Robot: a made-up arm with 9 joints. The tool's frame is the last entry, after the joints.
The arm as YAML. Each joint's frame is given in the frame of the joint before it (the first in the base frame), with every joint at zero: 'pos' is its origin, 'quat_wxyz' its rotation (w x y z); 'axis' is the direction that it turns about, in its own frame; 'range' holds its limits. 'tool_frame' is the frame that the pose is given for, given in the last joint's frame.
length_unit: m
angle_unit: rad
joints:
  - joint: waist
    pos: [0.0, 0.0, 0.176]
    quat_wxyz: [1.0, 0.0, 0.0, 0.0]
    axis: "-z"
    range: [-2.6, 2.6]
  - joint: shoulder
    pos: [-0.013, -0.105, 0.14]
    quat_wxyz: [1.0, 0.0, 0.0, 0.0]
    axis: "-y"
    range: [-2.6, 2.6]
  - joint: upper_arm
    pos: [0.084, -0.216, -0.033]
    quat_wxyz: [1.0, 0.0, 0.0, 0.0]
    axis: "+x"
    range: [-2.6, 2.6]
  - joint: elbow
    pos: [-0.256, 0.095, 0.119]
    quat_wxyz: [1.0, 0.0, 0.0, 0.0]
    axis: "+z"
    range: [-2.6, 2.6]
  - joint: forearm
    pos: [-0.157, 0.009, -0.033]
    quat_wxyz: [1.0, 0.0, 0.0, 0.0]
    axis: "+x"
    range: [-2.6, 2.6]
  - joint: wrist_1
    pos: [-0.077, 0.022, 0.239]
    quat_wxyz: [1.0, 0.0, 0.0, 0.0]
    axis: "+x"
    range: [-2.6, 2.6]
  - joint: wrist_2
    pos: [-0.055, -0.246, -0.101]
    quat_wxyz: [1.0, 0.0, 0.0, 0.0]
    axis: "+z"
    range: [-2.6, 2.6]
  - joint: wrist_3
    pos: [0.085, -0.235, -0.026]
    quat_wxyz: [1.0, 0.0, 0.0, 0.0]
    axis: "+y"
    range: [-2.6, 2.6]
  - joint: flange
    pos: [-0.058, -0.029, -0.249]
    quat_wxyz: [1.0, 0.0, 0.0, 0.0]
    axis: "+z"
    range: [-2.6, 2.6]
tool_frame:
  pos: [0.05, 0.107, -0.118]
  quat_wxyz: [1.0, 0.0, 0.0, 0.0]
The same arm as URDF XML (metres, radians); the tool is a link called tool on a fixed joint. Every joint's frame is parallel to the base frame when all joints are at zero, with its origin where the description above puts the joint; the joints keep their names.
<robot name="arm">
<joint name="waist" type="revolute"><parent link="base_link"/><child link="link1"/><origin xyz="0 0 0.176" rpy="0 0 0"/><axis xyz="0 0 -1"/><limit lower="-2.6" upper="2.6"/></joint>
<joint name="shoulder" type="revolute"><parent link="link1"/><child link="link2"/><origin xyz="-0.013 -0.105 0.14" rpy="0 0 0"/><axis xyz="0 -1 0"/><limit lower="-2.6" upper="2.6"/></joint>
<joint name="upper_arm" type="revolute"><parent link="link2"/><child link="link3"/><origin xyz="0.084 -0.216 -0.033" rpy="0 0 0"/><axis xyz="1 0 0"/><limit lower="-2.6" upper="2.6"/></joint>
<joint name="elbow" type="revolute"><parent link="link3"/><child link="link4"/><origin xyz="-0.256 0.095 0.119" rpy="0 0 0"/><axis xyz="0 0 1"/><limit lower="-2.6" upper="2.6"/></joint>
<joint name="forearm" type="revolute"><parent link="link4"/><child link="link5"/><origin xyz="-0.157 0.009 -0.033" rpy="0 0 0"/><axis xyz="1 0 0"/><limit lower="-2.6" upper="2.6"/></joint>
<joint name="wrist_1" type="revolute"><parent link="link5"/><child link="link6"/><origin xyz="-0.077 0.022 0.239" rpy="0 0 0"/><axis xyz="1 0 0"/><limit lower="-2.6" upper="2.6"/></joint>
<joint name="wrist_2" type="revolute"><parent link="link6"/><child link="link7"/><origin xyz="-0.055 -0.246 -0.101" rpy="0 0 0"/><axis xyz="0 0 1"/><limit lower="-2.6" upper="2.6"/></joint>
<joint name="wrist_3" type="revolute"><parent link="link7"/><child link="link8"/><origin xyz="0.085 -0.235 -0.026" rpy="0 0 0"/><axis xyz="0 1 0"/><limit lower="-2.6" upper="2.6"/></joint>
<joint name="flange" type="revolute"><parent link="link8"/><child link="link9"/><origin xyz="-0.058 -0.029 -0.249" rpy="0 0 0"/><axis xyz="0 0 1"/><limit lower="-2.6" upper="2.6"/></joint>
<joint name="tool_joint" type="fixed"><parent link="link9"/><child link="tool"/><origin xyz="0.05 0.107 -0.118" rpy="0 0 0"/></joint>
<link name="base_link"/>
<link name="link1"/>
<link name="link2"/>
<link name="link3"/>
<link name="link4"/>
<link name="link5"/>
<link name="link6"/>
<link name="link7"/>
<link name="link8"/>
<link name="link9"/>
<link name="tool"/>
</robot>

